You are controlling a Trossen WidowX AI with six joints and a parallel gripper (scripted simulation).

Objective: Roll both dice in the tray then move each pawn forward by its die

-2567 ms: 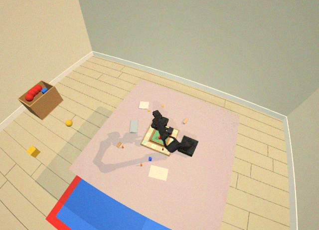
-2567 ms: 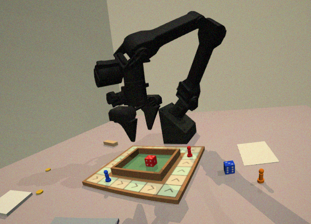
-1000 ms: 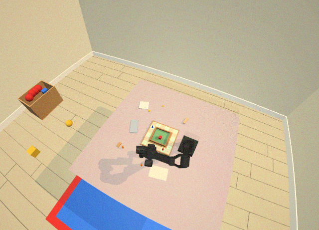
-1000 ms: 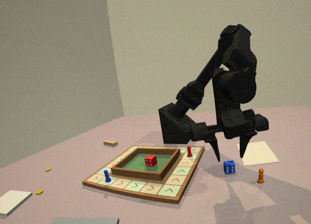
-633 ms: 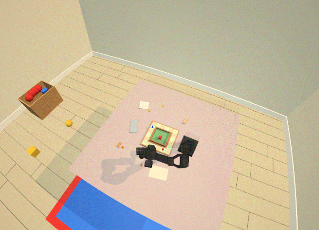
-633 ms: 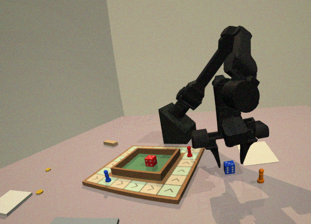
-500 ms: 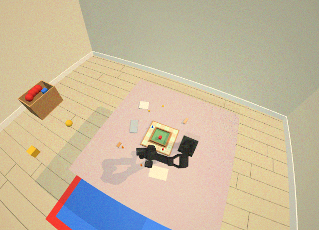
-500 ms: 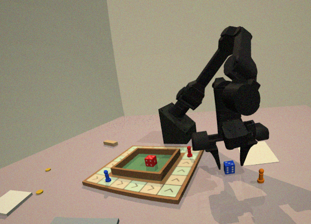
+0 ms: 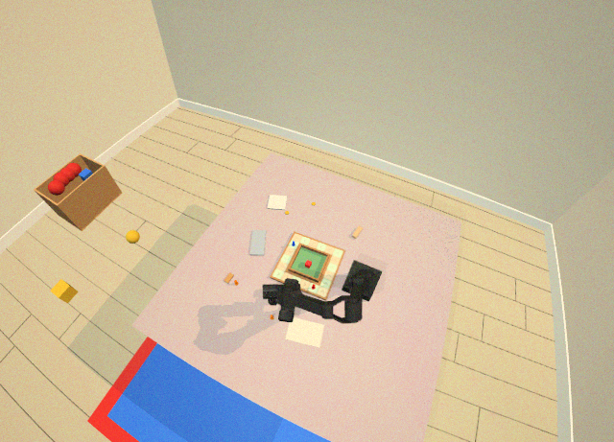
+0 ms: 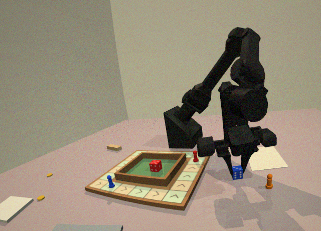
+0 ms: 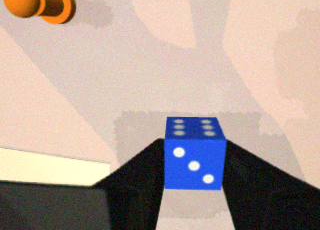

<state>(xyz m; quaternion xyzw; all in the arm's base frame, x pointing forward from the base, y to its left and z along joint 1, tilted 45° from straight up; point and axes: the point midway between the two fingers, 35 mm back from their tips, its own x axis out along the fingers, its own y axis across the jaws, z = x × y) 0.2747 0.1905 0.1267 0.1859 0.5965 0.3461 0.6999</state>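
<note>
The red pawn lies 13 cm to the right of my gripper tip, 7 cm behind it and 2 cm above it. The rest, counted from my gripper tip: white card 11 cm behind, 8 cm to the left, 1 cm below; then green tray 24 cm to the right; then blue pawn 30 cm to the right, 11 cm ahead, 2 cm above.
</note>
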